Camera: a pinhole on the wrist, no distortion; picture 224 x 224 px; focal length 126.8 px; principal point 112.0 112.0 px. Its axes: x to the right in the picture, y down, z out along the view. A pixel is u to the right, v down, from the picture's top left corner.
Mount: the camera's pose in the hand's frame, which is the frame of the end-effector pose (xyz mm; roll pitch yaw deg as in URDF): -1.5 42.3 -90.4 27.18 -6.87 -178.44
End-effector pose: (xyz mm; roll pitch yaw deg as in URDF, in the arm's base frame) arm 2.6 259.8 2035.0 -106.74 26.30 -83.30
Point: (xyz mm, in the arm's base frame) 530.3 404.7 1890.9
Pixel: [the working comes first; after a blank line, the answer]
In the camera's frame: 88.0 332.0 560.6

131.9 187.1
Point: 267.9 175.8 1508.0
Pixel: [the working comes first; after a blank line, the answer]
In the camera's frame: -288.4 -23.3 566.0

47.4 106.8
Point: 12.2 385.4 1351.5
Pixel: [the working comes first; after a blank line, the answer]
In the camera's frame: -171.4 -369.8 559.4

73.1 28.2
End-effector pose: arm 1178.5 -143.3 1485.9 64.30 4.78 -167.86
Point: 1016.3 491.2 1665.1
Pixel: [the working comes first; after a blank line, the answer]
In the camera's frame: 83.6 489.8 595.9

129.8 216.2
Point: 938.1 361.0 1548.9
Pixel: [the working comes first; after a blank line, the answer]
In the camera's frame: -44.9 475.4 455.0

outside the picture
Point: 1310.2 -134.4 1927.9
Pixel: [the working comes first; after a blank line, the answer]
In the camera's frame: 185.8 -208.7 375.9

174.7 41.6
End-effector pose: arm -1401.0 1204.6 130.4 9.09 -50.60 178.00
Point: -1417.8 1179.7 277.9
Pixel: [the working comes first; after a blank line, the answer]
In the camera's frame: -104.6 89.3 157.0

27.5 184.1
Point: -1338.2 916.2 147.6
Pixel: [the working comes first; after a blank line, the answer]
In the camera's frame: 37.8 -174.5 210.8

134.7 7.0
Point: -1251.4 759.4 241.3
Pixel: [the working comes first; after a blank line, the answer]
In the camera's frame: 31.9 -278.9 383.9

122.5 19.9
